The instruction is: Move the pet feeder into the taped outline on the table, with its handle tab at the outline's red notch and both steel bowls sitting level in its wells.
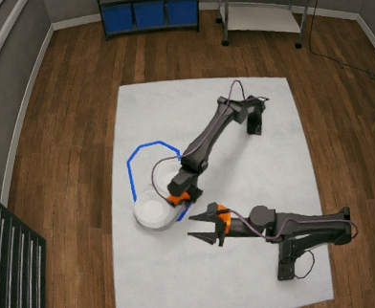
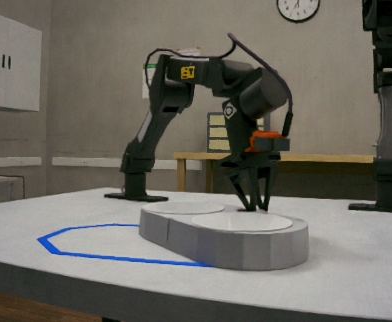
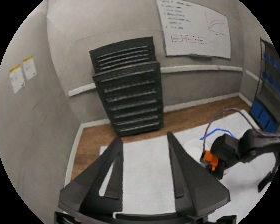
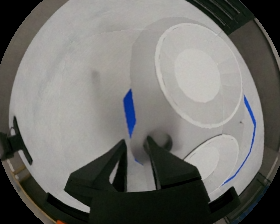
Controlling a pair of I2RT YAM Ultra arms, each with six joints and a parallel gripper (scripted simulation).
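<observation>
Now: the grey pet feeder 60 mm ahead of my right hand, 50 mm to the right of it and 20 mm below it. Also, from my right hand: blue tape outline 140 mm to the right, 90 mm ahead, 50 mm below; then steel bowl 120 mm ahead, 10 mm to the right, 10 mm below.
</observation>
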